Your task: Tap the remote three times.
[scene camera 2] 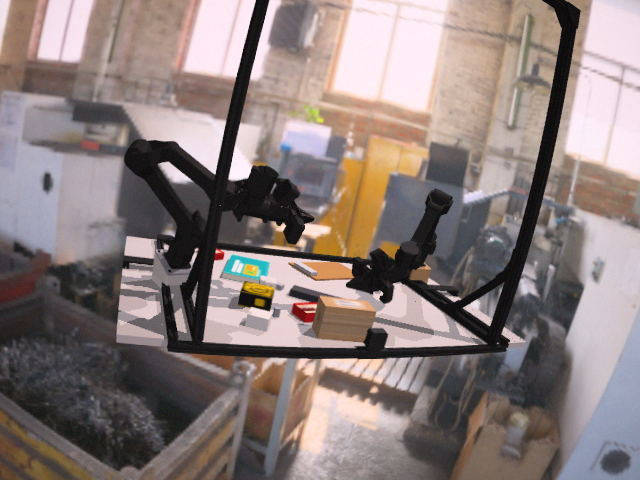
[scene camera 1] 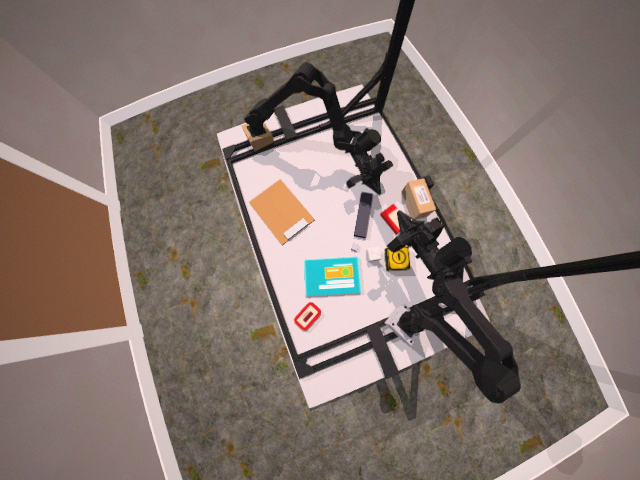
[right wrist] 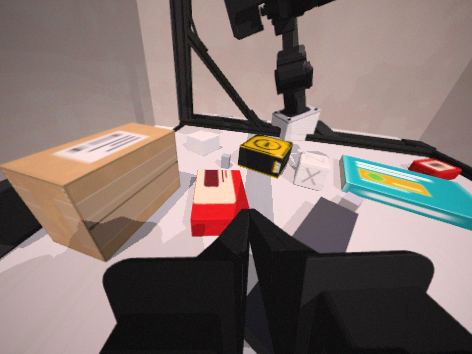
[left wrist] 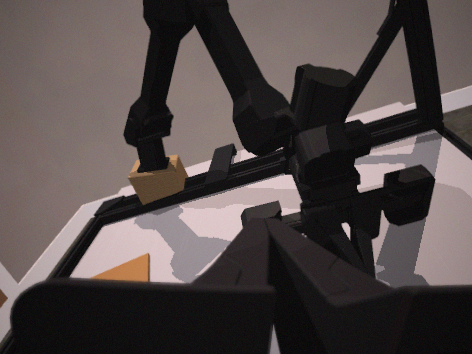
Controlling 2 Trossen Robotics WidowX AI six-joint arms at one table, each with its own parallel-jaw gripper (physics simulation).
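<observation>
The remote, a long dark grey bar (scene camera 1: 363, 217) (scene camera 2: 306, 293) (right wrist: 326, 226), lies flat near the middle of the table. My right gripper (scene camera 1: 379, 191) (scene camera 2: 350, 284) (right wrist: 247, 215) is shut and empty. In scene camera 1 its fingertips are just above and right of the remote's upper end. In the right wrist view the fingers hide part of the remote. Whether they touch it I cannot tell. My left gripper (scene camera 1: 401, 213) (scene camera 2: 312, 219) (left wrist: 262, 231) is shut and empty. It hangs high above the table, right of the remote in scene camera 1.
A red box (scene camera 2: 303, 311) (right wrist: 214, 202) and a cardboard box (scene camera 1: 419, 198) (right wrist: 95, 190) lie beside the remote. A yellow-black box (scene camera 1: 397, 258), a white cube (scene camera 1: 373, 254) and a teal book (scene camera 1: 315, 279) lie below it in scene camera 1. An orange clipboard (scene camera 1: 279, 206) lies left of it.
</observation>
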